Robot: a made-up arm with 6 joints.
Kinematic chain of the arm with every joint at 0, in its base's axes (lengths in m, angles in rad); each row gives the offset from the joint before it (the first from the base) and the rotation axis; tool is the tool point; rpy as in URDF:
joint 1: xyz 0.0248 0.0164 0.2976 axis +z
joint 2: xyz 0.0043 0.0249 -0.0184 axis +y
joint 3: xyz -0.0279 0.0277 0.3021 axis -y
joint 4: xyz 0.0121 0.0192 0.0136 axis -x
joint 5: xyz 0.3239 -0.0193 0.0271 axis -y
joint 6: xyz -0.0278 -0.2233 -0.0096 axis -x
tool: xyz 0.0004 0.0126 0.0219 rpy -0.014 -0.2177 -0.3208
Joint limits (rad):
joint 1: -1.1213..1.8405
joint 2: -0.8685..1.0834
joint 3: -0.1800..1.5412
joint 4: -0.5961..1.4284
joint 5: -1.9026..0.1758
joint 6: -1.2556..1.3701
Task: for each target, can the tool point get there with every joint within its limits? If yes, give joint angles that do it. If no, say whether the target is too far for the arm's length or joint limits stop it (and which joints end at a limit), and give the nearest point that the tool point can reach.
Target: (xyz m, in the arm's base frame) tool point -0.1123 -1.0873 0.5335
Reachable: no: too far | nearest point -0.0611 -0.6753 0.4949 | short by 0.417 m
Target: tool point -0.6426 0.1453 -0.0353
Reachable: no: joint limits stop it (at a limit: joint 2, joint 3, joint 4, joint 6) | nearest point -0.6235 0.1416 0.4540 | short by 0.490 m
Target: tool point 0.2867 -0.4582 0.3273
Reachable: yes | joints -0.7130 0.8978 0.2619 -0.1163 -0.7969 -1.0254
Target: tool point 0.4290 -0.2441 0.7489
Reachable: yes | joints -0.4677 0.7503 0.8554 0.8096 -0.6111 0.8557
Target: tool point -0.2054 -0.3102 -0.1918
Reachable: no: joint limits stop it (at a limit: joint 1, joint 2, joint 3, joint 4, joint 5, joint 6) | nearest point -0.0082 -0.3089 0.0809 | short by 0.337 m
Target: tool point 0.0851 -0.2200 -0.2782
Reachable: no: joint limits stop it (at a limit: joint 2, joint 3, joint 4, joint 5) | nearest point 0.1056 -0.3006 0.0770 | short by 0.365 m
